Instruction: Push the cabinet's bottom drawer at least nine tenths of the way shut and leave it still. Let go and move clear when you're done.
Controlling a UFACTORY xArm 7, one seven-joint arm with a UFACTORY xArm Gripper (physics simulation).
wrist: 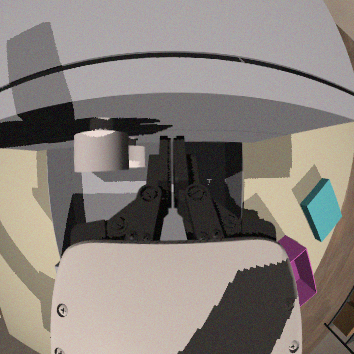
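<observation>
The grey cabinet (pixel 175 75) fills the top of the wrist view, its front face in shadow. A large pale cylindrical knob (pixel 101 152) sticks out from its front at the left, with a smaller pale knob (pixel 137 157) beside it in the view. The bottom drawer (pixel 61 172) stands out from the cabinet below; its left wall and part of its inside show. Its front panel is hidden behind the gripper body. My gripper (pixel 171 151) is shut and empty, fingertips pointing toward the cabinet front, over the drawer area in this view. Whether it touches anything cannot be told.
A teal block (pixel 322 210) lies on the pale yellow surface to the right. A purple open box (pixel 305 272) is nearer, partly hidden by the gripper body. Brown wood shows at the right edge, with part of a dark-framed rack (pixel 336 337) in the lower right corner.
</observation>
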